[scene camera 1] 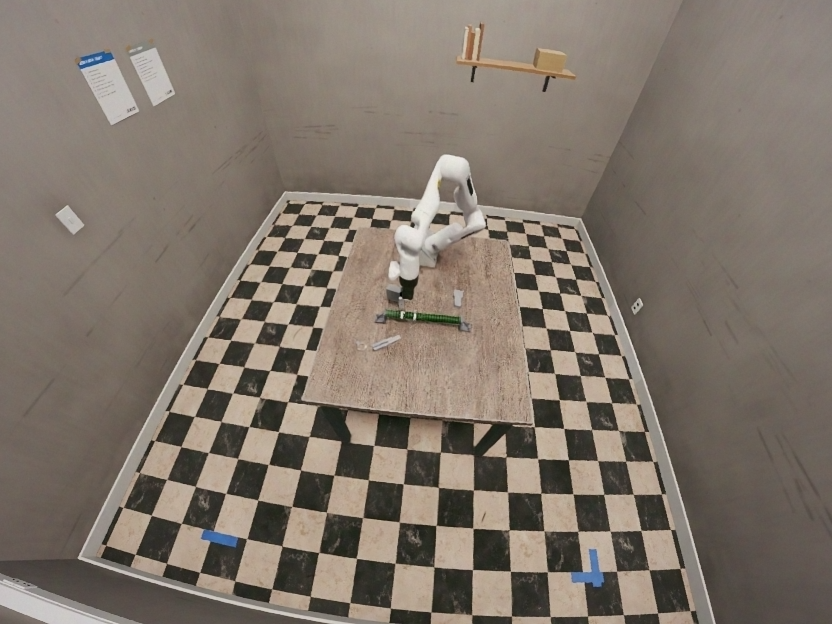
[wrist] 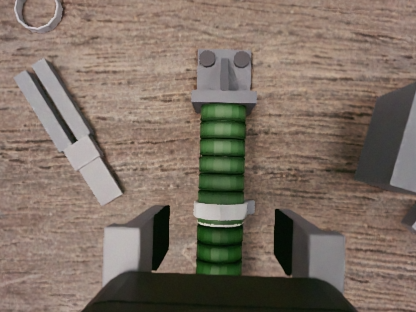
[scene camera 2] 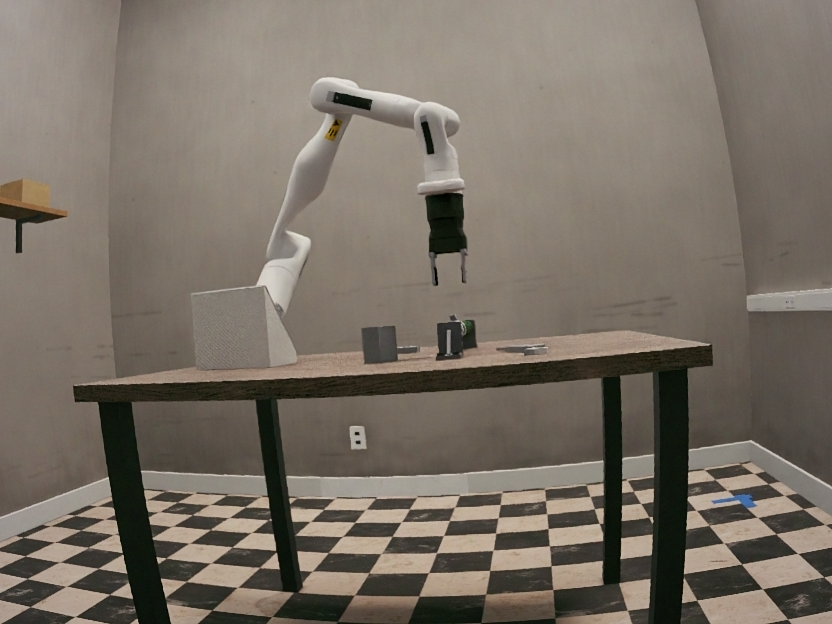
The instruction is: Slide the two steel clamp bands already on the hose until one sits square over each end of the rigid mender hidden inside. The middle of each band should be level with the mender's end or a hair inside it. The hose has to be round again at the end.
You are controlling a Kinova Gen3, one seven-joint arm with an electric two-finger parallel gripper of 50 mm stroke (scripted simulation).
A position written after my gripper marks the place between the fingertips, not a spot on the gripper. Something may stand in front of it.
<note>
In view: my gripper [scene camera 2: 450,284], a steel clamp band [wrist: 201,210], a grey block [scene camera 2: 379,343] and a grey bracket [wrist: 228,70].
My gripper shows as well in the wrist view [wrist: 221,229].
</note>
